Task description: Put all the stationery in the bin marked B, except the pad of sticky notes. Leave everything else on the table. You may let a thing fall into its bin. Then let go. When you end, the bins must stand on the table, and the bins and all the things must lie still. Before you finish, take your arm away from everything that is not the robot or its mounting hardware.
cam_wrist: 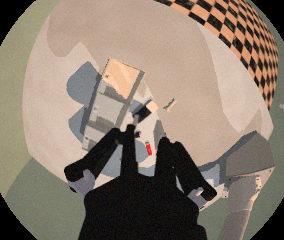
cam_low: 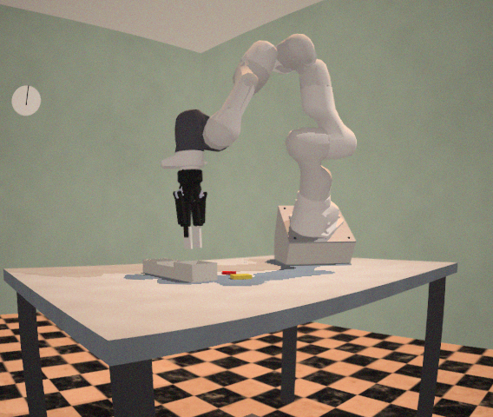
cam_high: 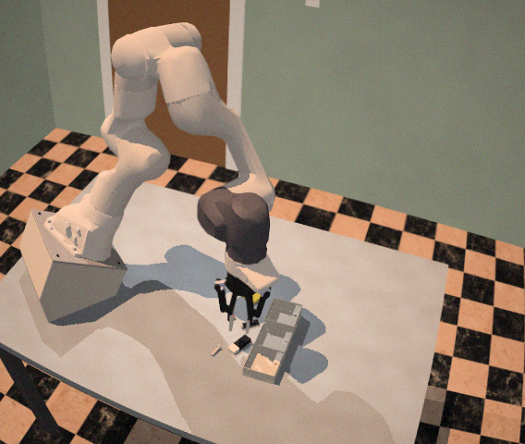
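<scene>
My gripper is now 1 cm to the left of the black-and-white block and 10 cm above it. Also, from my hand: black pen-like thing (1 cm behind, 8 cm to the left, 10 cm below); then bin (8 cm ahead, 4 cm to the left, 8 cm below); then small white thing (5 cm behind, 4 cm to the right, 10 cm below).
</scene>
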